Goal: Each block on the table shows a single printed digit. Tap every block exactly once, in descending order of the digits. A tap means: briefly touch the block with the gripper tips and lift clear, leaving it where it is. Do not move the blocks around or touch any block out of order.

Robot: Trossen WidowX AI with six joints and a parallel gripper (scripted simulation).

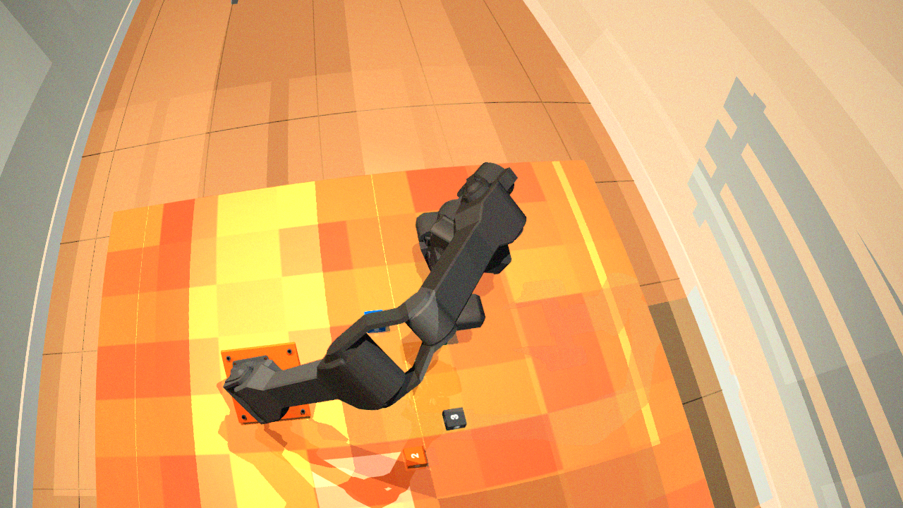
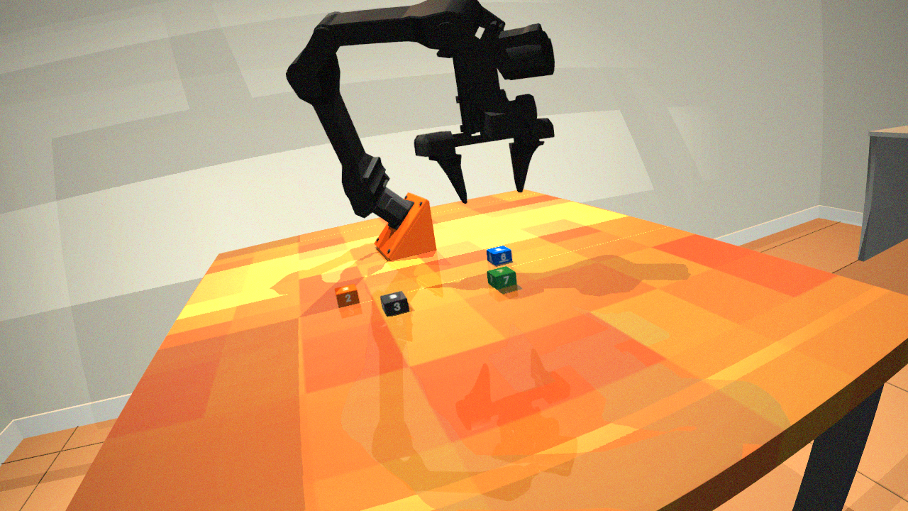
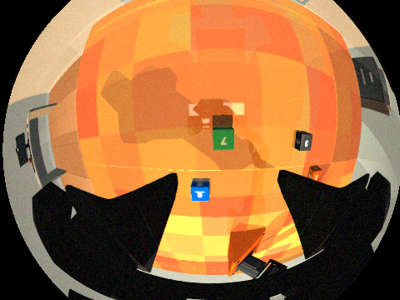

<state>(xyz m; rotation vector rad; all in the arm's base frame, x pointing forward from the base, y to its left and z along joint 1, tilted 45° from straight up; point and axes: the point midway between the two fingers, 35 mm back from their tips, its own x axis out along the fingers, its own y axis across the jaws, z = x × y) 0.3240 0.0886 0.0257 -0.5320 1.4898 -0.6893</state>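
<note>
My gripper tip is 120 mm above the green block marked 7. The rest, counted from my gripper tip: blue block marked 6 (120 mm below, 90 mm behind, 50 mm to the left); orange block marked 2 (210 mm to the right, 120 mm below, 100 mm behind); black block marked 3 (160 mm to the right, 120 mm below, 10 mm behind).
</note>
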